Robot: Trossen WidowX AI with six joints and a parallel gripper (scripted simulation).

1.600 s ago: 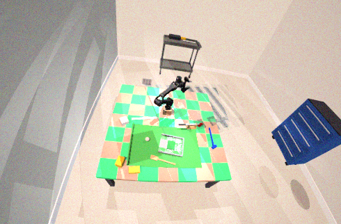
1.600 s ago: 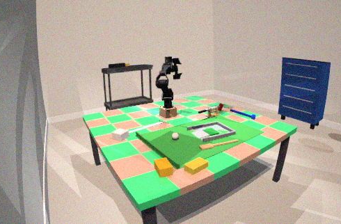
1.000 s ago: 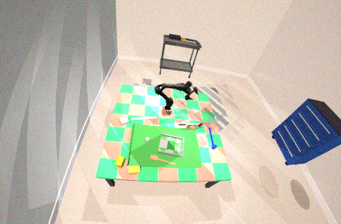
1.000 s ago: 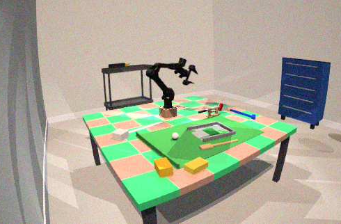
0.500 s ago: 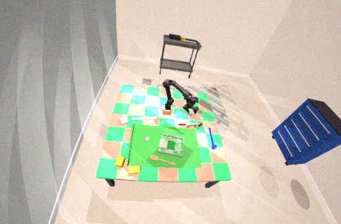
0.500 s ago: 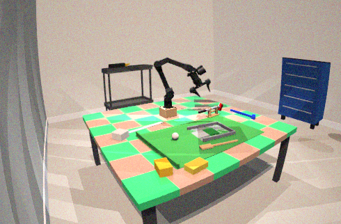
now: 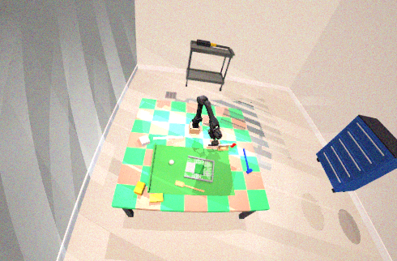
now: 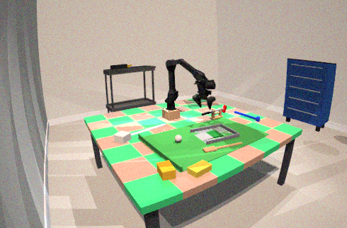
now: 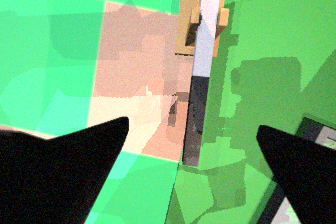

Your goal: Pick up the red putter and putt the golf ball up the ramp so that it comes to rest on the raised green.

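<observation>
Right now my gripper tip is 130 mm to the right of the wooden stand and 60 mm above it. Round my gripper tip: white block 650 mm to the right, 80 mm below, 50 mm behind; then blue putter 350 mm to the left, 160 mm ahead, 90 mm below; then white golf ball 390 mm to the right, 180 mm ahead, 70 mm below.
</observation>
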